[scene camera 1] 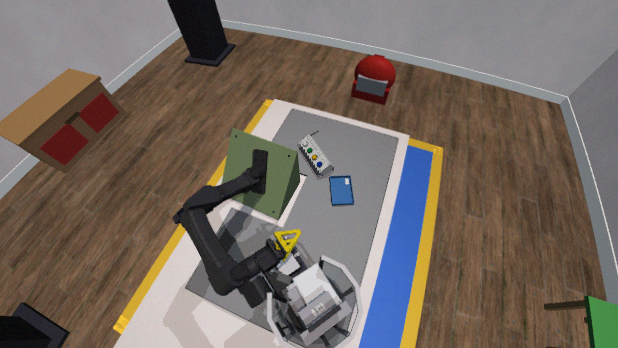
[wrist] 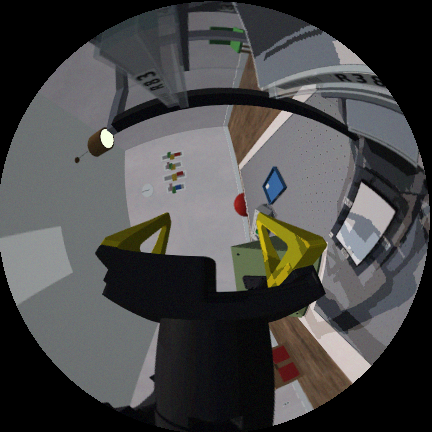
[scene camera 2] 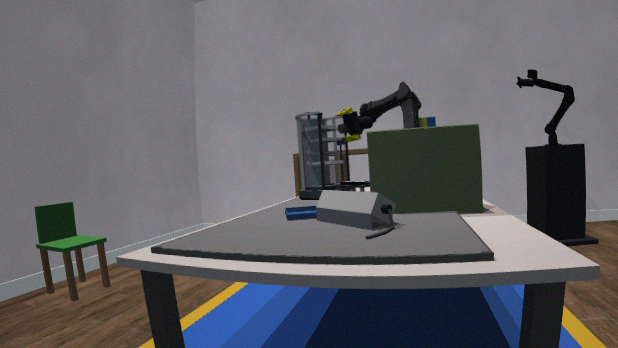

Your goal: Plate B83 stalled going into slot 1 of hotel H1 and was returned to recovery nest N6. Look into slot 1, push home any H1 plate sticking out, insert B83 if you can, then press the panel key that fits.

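Places are measured from the arm's base along level axes (x ahead, y left, z up), in centimetres.
Pixels of known places: gripper, fingertip midpoint: (scene camera 1: 298, 235) (wrist: 213, 216) (scene camera 2: 338, 126); arm's base at its link origin: (scene camera 1: 259, 171) (wrist: 265, 282) (scene camera 2: 418, 163).
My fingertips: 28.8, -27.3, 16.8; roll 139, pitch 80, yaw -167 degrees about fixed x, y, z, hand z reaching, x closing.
For each thing: its top centre in the pictures, then the offset to it from my fingertips, as dx, dy, dz. "spot": a spot on its surface instead. Level surfaces: height alone.
- label at a spot on its surface: (wrist: 150, 82) spot: +4.5, -11.1, +1.6
- pale rectangle at a spot on its surface: (wrist: 367, 225) spot: -5.6, -5.8, -23.2
- grey panel at its top centre: (scene camera 2: 352, 190) (scene camera 1: 316, 149) (wrist: 253, 226) -9.1, +50.8, -22.3
- blue tray at its top centre: (scene camera 2: 302, 209) (wrist: 270, 186) (scene camera 1: 341, 189) +8.4, +36.2, -28.9
- grey mat at its surface level: dz -30.6
- curved black bar at a spot on its surface: (wrist: 215, 96) spot: +8.8, -6.8, -1.5
My gripper (scene camera 1: 287, 242) (scene camera 2: 341, 127) (wrist: 213, 216) is open, its yellow fingers wide apart with nothing between them. It is raised close beside the tall grey, glassy hotel (scene camera 1: 320, 308) (scene camera 2: 320, 150), on the side facing the green block. Shelf plates show at the top of the wrist view; one label (wrist: 150, 82) looks like R83 or B83, another (wrist: 357, 79) reads R38. I cannot see into slot 1. A pale rectangle (wrist: 367, 225) lies in a dark low frame below; I cannot tell if it is B83. The grey panel (scene camera 1: 316, 156) (scene camera 2: 345, 207) has white, green, yellow and blue keys.
A blue tray (scene camera 1: 341, 191) (scene camera 2: 300, 213) (wrist: 274, 185) lies beside the panel on the grey mat (scene camera 1: 360, 145). A large green block (scene camera 1: 240, 165) (scene camera 2: 425, 170) stands near my arm. A curved black bar (wrist: 215, 96) crosses above the fingers in the wrist view.
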